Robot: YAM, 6 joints.
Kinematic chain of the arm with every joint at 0, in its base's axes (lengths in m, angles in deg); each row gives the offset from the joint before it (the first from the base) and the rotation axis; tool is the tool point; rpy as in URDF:
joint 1: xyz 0 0 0.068 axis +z
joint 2: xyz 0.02 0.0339 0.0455 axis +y
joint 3: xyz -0.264 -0.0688 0 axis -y
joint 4: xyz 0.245 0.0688 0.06 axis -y
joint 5: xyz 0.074 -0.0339 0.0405 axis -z
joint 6: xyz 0.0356 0 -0.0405 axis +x
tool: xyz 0 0 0 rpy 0 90 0
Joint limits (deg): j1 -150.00..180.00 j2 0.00..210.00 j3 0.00..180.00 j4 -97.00..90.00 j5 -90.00..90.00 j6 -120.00..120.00
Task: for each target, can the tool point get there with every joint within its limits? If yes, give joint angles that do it. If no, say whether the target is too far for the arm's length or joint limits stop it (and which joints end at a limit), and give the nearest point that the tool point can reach.
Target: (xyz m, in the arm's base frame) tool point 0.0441 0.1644 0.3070
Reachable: yes | joints 86.49 44.26 29.67 23.35 72.68 28.99
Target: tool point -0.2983 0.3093 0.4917
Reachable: yes | joints -47.82 20.80 141.19 -15.77 22.15 4.40
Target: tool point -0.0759 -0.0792 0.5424
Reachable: yes | joints 37.78 23.67 91.43 -23.81 26.95 25.45
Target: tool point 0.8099 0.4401 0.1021
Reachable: no: too far | nearest point 0.5674 0.3083 0.1056 | short by 0.276 m
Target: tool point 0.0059 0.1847 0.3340
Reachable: yes | joints 79.81 50.84 28.14 57.08 -48.90 -7.68
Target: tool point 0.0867 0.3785 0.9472
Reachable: no: too far | nearest point 0.0609 0.2660 0.6860 | short by 0.286 m
